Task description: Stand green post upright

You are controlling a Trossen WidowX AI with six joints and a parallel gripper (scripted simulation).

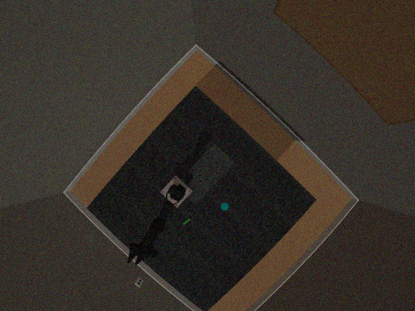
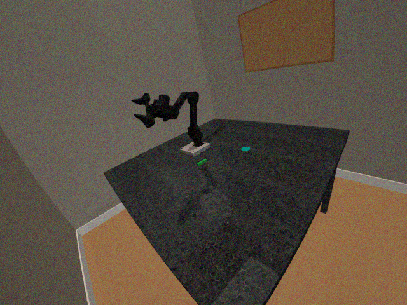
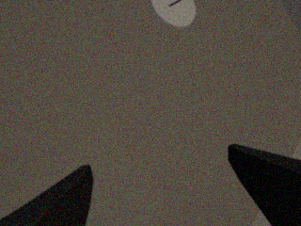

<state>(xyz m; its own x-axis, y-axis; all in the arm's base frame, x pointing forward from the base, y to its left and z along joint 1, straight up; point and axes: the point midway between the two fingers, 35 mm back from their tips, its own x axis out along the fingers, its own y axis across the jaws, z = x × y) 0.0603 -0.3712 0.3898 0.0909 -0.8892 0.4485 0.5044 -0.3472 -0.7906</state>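
Now: the green post 13 cm ahead of my gripper tip, 24 cm to the left of it and 43 cm below it. Also, from my gripper tip: cyan circle 27 cm ahead, 52 cm to the left, 43 cm below.
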